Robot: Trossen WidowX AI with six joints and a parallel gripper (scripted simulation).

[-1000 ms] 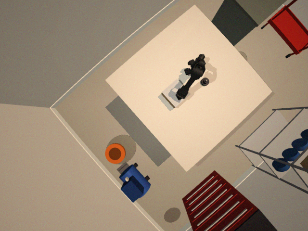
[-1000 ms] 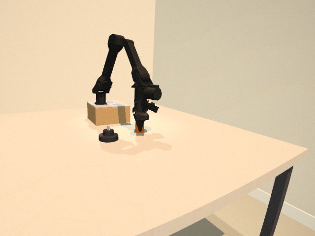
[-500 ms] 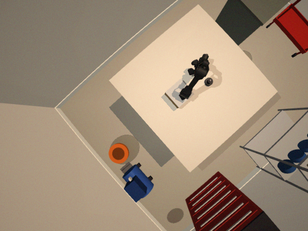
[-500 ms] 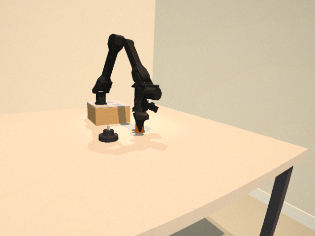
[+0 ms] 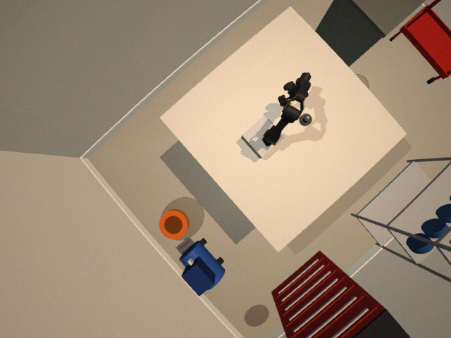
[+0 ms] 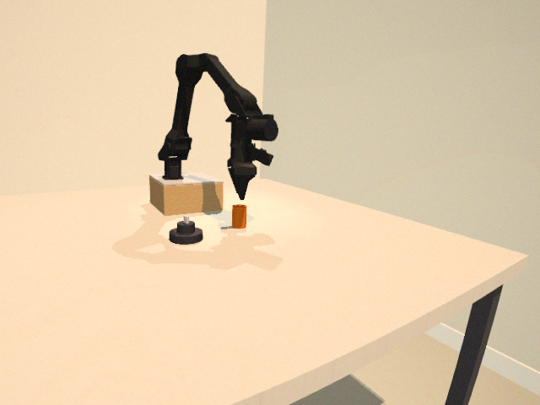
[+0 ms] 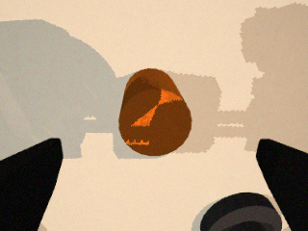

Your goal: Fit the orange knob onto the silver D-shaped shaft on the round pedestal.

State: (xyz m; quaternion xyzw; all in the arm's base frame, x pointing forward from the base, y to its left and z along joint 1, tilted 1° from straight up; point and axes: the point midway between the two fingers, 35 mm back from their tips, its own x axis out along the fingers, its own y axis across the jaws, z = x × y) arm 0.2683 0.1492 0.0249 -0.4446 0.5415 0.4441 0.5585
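Now: gripper tip 4 cm above the orange knob. Round my gripper tip: black round pedestal (6 cm ahead, 16 cm to the right, 6 cm below).
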